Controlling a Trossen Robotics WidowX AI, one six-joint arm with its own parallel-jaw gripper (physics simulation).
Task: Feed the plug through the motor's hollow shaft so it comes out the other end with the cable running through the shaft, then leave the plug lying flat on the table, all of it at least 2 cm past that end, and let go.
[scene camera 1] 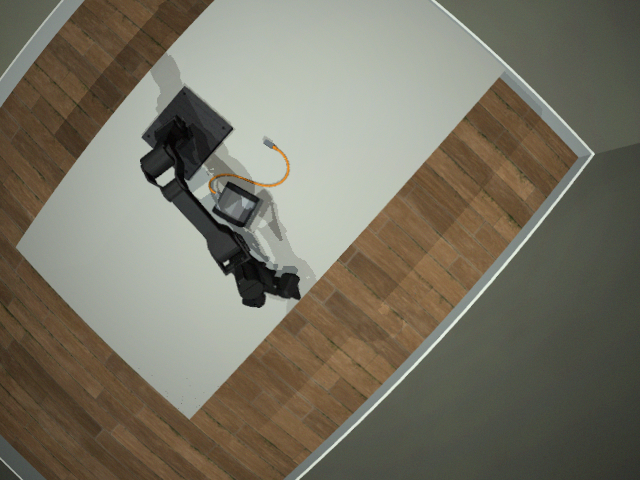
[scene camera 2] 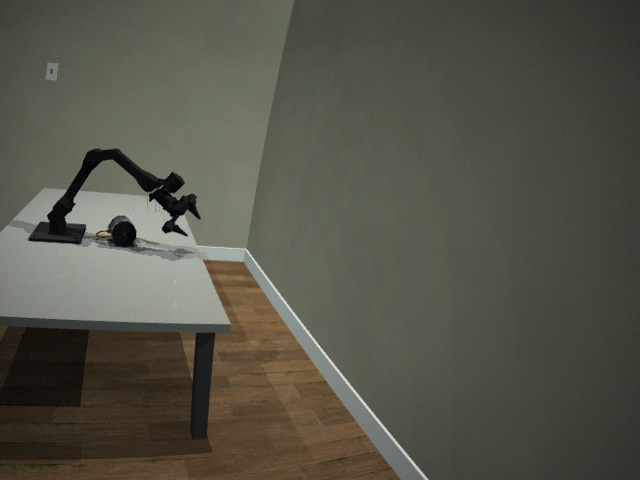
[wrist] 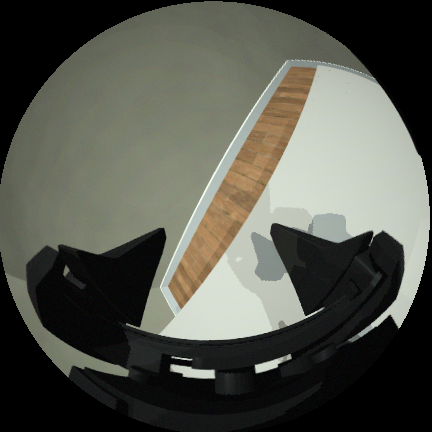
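Pixels of known places: gripper, fingertip midpoint: [scene camera 2: 194, 227] [wrist: 218, 231]; arm's base, origin of the base link: [scene camera 1: 180, 136] [scene camera 2: 57, 232].
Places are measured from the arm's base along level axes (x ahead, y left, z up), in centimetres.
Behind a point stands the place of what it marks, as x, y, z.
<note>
The motor [scene camera 1: 236, 204] {29.9, -1.3, 8.5} [scene camera 2: 123, 230] {29.3, -7.1, 5.3} lies on its side on the table, a grey drum with a dark round end facing scene camera 2. The orange cable [scene camera 1: 287, 166] {31.0, 16.5, -1.0} [scene camera 2: 101, 234] {19.3, 1.2, -0.7} curves over the table in an S. A small grey plug [scene camera 1: 268, 141] {21.6, 17.8, -0.2} is at its far end, flat on the table, apart from the motor. The cable's other end stops close beside the motor. The shaft opening is too small to make out, and no cable shows beyond the dark end. My gripper [scene camera 1: 294, 291] {58.1, -9.1, 9.6} [scene camera 2: 193, 226] {58.1, -9.1, 9.6} [wrist: 218, 231] {58.1, -9.1, 9.6} is open and empty, above the table near its edge, beyond the motor.
The arm's dark base plate [scene camera 1: 214, 126] {6.1, 9.6, 0.3} [scene camera 2: 38, 236] {-6.4, -7.0, -0.2} stands on the white table [scene camera 1: 361, 103] {33.1, 46.3, -1.6} [scene camera 2: 129, 289] {34.5, -46.5, -1.6}, near the cable. The raised arm passes beside the motor in scene camera 1. The table edge drops to the wooden floor [scene camera 1: 413, 248] [wrist: 250, 165].
</note>
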